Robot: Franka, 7 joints.
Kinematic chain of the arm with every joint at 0, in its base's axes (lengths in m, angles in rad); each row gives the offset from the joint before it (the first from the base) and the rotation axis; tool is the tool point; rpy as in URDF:
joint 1: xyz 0 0 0.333 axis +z
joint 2: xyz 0 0 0 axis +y
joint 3: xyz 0 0 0.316 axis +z
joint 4: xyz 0.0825 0 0 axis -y
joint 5: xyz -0.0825 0 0.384 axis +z
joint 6: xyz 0 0 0 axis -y
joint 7: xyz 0.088 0 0 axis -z
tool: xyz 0 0 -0.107 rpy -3.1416 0 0
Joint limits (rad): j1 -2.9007..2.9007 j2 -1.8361..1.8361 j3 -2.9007..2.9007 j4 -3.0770..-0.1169 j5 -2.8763..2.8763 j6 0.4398..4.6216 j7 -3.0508..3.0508
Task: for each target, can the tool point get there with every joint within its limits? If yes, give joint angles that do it. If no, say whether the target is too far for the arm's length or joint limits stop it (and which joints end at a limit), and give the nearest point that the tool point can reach.
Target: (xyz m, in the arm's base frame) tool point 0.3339 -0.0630 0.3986
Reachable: yes | joints -1.1668 -0.6518 1.3594 -2.7521 1.6523 3.6169 -0.4679
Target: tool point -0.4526 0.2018 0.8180
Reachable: yes | joints 0.0616 -1.4952 0.6514 -1.6360 0.7230 3.8831 1.5375
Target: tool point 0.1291 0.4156 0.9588
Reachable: yes | joints -0.9134 -1.0953 0.7170 -1.3017 -0.7107 2.2083 -2.4854
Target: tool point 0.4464 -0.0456 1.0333
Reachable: yes | joints 0.4694 0.5762 -1.9282 -0.3764 0.3634 1.9457 -1.3828
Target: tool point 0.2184 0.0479 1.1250
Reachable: yes | joints -1.4575 -0.5745 0.4251 -1.0431 2.4037 2.0904 -2.5927
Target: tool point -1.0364 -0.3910 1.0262
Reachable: no: too far | nearest point -0.6804 -0.2567 0.7881 | short by 0.449 m
